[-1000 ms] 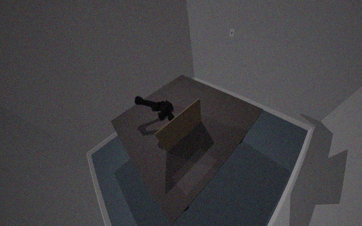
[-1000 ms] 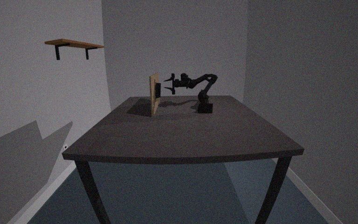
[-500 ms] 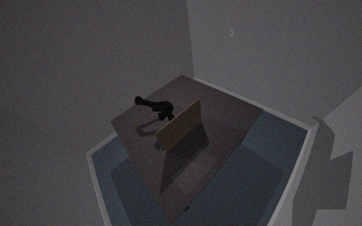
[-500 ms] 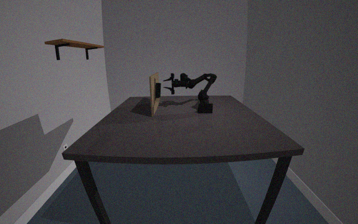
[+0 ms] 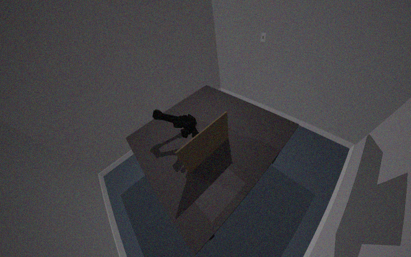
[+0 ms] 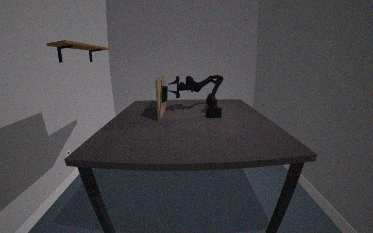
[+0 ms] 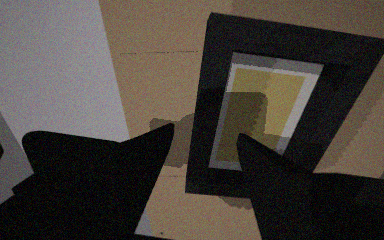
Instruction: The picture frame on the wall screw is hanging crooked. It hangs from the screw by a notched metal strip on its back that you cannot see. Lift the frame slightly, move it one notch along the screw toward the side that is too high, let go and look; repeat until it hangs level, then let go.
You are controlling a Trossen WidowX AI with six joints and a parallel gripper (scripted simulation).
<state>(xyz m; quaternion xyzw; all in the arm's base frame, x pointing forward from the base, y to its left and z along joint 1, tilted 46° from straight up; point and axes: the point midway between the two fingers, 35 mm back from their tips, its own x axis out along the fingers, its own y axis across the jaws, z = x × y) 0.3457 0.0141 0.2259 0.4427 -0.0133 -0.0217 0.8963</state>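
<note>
Right now my gripper tip is 40 mm short of the picture frame, 10 mm to the right of it and 50 mm above it. Also, from my gripper tip: tan wall board (50 mm ahead, 10 mm to the left, 60 mm below).
</note>
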